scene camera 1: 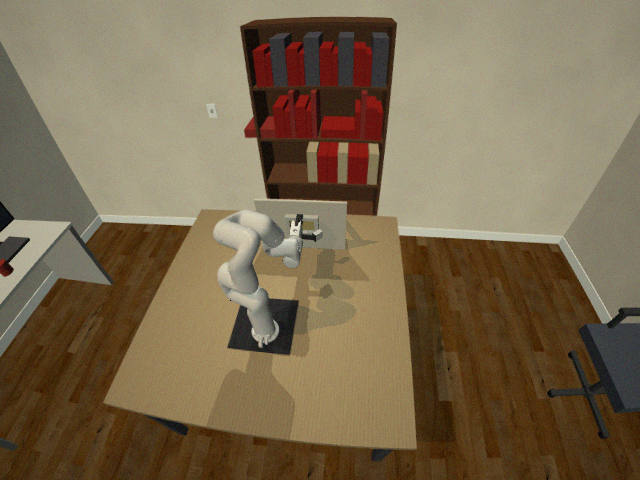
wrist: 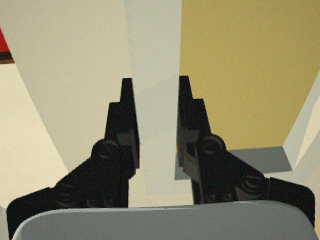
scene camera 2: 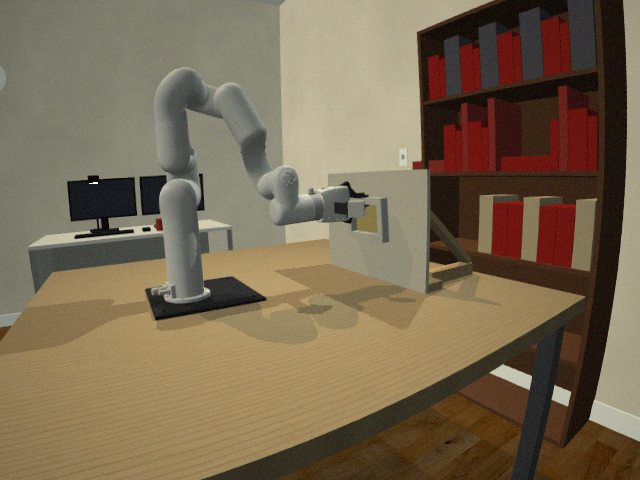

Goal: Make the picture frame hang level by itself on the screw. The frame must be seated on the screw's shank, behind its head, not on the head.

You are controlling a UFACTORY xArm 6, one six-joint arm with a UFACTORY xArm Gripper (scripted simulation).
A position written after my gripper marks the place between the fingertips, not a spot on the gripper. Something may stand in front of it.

In view: my gripper (scene camera 2: 366, 200) and a picture frame (scene camera 2: 374, 226).
The picture frame shows as well in the wrist view (wrist: 249, 69). My gripper shows as well in the wrist view (wrist: 156, 96).
